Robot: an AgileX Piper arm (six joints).
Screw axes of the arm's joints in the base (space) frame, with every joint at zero. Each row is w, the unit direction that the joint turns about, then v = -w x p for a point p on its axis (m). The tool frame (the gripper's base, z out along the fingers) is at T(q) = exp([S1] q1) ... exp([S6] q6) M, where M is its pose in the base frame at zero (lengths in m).
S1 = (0, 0, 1, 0, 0, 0)
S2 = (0, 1, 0, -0.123, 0, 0)
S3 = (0, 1, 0, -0.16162, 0, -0.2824)
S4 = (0.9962, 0, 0.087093, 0, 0.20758, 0)
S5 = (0, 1, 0, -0.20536, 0, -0.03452)
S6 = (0.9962, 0, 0.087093, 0, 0.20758, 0)
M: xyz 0.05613 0 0.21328 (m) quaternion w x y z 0.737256 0 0.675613 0
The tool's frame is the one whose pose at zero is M.
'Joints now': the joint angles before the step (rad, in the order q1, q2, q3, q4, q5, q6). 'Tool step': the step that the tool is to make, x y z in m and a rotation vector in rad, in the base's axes. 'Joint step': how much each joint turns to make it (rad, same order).
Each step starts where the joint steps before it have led.
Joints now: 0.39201, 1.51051, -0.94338, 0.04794, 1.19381, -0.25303
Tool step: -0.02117, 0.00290, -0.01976, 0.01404, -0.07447, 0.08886
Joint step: 0.05541, -0.05352, 0.14125, -0.01898, -0.16053, -0.02942
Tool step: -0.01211, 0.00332, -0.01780, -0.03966, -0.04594, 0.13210
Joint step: 0.06196, -0.00388, 0.08545, -0.06987, -0.10416, -0.02977
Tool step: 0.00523, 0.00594, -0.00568, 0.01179, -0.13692, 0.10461
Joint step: 0.03367, 0.00000, 0.03151, -0.08417, -0.15682, -0.00898
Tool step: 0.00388, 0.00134, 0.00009, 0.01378, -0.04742, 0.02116
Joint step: 0.00001, -0.00001, 0.00311, -0.02165, -0.05149, -0.00212
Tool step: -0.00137, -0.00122, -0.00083, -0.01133, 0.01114, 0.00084
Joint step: 0.00002, 0.00000, 0.00307, -0.00359, 0.01246, 0.00002
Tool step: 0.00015, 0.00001, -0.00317, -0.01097, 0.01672, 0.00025
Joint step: -0.00002, 0.01360, 0.00002, 0.00000, 0.00634, -0.00102
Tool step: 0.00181, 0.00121, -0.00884, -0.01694, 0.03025, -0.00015
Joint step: 0.00000, 0.03890, -0.00004, 0.00094, -0.00426, 0.00001
